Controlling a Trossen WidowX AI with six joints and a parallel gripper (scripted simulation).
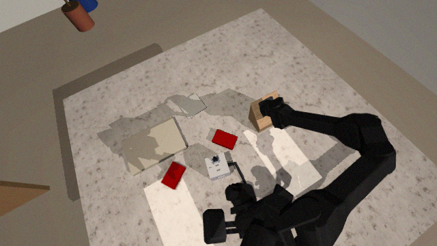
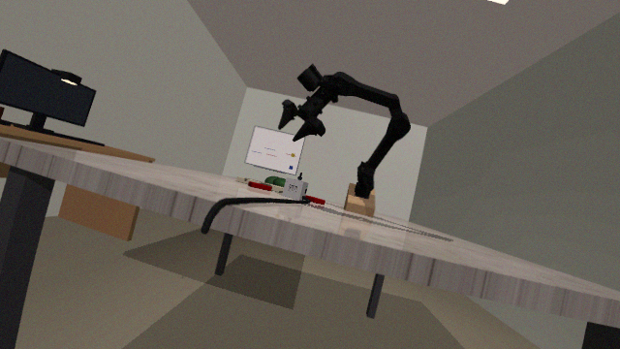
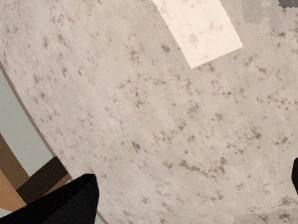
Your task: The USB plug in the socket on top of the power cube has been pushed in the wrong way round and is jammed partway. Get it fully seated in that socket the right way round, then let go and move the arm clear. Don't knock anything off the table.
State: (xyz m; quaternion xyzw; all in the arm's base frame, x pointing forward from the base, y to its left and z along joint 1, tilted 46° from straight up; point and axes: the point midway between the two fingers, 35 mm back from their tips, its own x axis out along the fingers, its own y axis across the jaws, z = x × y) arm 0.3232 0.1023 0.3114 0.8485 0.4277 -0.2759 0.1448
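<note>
Right now the USB plug is 210 mm to the right of my gripper tip, 120 mm below it and 50 mm behind it. Round my gripper tip: beige pad 420 mm to the right, 200 mm below, 150 mm ahead.
</note>
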